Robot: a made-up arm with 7 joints. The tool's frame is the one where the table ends. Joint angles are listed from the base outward.
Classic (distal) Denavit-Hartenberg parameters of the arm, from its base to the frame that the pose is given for. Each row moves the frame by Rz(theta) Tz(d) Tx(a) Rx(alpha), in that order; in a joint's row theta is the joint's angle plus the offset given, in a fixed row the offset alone. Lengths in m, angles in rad.
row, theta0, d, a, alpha
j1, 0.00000, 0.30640, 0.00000, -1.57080
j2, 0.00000, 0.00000, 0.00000, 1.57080
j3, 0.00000, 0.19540, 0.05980, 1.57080
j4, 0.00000, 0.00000, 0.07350, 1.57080
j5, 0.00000, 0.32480, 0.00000, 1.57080
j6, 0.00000, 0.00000, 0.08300, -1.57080
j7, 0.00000, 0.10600, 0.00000, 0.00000
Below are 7 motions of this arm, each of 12 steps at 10 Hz.
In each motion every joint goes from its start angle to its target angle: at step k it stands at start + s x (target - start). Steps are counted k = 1, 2, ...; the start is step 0. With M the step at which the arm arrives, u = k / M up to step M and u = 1 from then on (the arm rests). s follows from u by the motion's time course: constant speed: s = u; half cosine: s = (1 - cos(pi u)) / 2; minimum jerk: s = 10 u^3 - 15 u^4 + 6 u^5.
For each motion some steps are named. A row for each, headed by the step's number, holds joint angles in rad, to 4 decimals.
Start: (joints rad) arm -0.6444 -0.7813 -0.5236 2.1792 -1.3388 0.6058 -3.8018
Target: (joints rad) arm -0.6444 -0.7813 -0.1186 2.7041 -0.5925 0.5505 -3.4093
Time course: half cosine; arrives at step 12
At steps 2, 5, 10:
2: -0.6444 -0.7813 -0.4965 2.2144 -1.2888 0.6021 -3.7755
5: -0.6444 -0.7813 -0.3735 2.3737 -1.0622 0.5853 -3.6563
10: -0.6444 -0.7813 -0.1457 2.6689 -0.6425 0.5542 -3.4356

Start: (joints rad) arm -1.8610 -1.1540 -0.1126 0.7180 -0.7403 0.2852 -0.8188
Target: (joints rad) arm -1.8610 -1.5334 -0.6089 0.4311 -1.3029 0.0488 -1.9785
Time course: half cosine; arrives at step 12
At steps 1, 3, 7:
1: -1.8610 -1.1605 -0.1211 0.7131 -0.7499 0.2812 -0.8386
3: -1.8610 -1.2096 -0.1853 0.6760 -0.8227 0.2506 -0.9886
7: -1.8610 -1.3928 -0.4250 0.5374 -1.0944 0.1364 -1.5487

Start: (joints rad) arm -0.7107 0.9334 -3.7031 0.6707 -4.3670 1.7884 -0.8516
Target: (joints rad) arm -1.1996 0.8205 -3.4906 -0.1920 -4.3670 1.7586 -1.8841
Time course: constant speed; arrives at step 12
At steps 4, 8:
4: -0.8737 0.8958 -3.6323 0.3831 -4.3670 1.7785 -1.1958
8: -1.0366 0.8581 -3.5614 0.0956 -4.3670 1.7685 -1.5399

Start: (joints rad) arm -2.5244 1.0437 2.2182 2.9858 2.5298 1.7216 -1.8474
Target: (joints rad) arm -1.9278 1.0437 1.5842 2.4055 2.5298 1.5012 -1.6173
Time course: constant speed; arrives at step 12
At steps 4, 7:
4: -2.3255 1.0437 2.0069 2.7924 2.5298 1.6481 -1.7707
7: -2.1764 1.0437 1.8484 2.6473 2.5298 1.5930 -1.7132

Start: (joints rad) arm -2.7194 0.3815 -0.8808 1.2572 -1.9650 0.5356 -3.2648
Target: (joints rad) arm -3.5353 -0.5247 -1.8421 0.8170 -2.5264 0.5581 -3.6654
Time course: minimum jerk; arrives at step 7
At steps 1, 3, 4, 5, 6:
1: -2.7384 0.3604 -0.9032 1.2470 -1.9781 0.5361 -3.2741
3: -3.0196 0.0481 -1.2344 1.0953 -2.1715 0.5439 -3.4122
4: -3.2351 -0.1913 -1.4885 0.9789 -2.3199 0.5498 -3.5180
5: -3.4172 -0.3936 -1.7030 0.8807 -2.4452 0.5548 -3.6074
6: -3.5163 -0.5036 -1.8197 0.8272 -2.5133 0.5576 -3.6561

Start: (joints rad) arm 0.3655 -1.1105 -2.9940 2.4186 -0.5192 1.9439 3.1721
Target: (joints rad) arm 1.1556 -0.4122 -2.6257 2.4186 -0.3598 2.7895 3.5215
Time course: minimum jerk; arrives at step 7
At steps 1, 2, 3, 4, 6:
1: 0.3839 -1.0943 -2.9854 2.4186 -0.5155 1.9636 3.1802
2: 0.4798 -1.0095 -2.9407 2.4186 -0.4961 2.0663 3.2227
3: 0.6562 -0.8536 -2.8585 2.4186 -0.4606 2.2550 3.3006
4: 0.8649 -0.6691 -2.7612 2.4186 -0.4184 2.4784 3.3930
6: 1.1372 -0.4284 -2.6343 2.4186 -0.3635 2.7698 3.5134

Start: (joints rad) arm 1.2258 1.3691 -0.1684 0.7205 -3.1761 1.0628 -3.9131
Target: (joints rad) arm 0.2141 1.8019 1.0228 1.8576 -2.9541 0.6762 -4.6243
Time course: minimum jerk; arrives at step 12
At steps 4, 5, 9, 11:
4: 1.0135 1.4599 0.0816 0.9592 -3.1295 0.9817 -4.0624
5: 0.8751 1.5191 0.2445 1.1146 -3.0992 0.9288 -4.1596
9: 0.3188 1.7571 0.8995 1.7399 -2.9771 0.7162 -4.5507
11: 0.2192 1.7997 1.0167 1.8518 -2.9552 0.6782 -4.6207

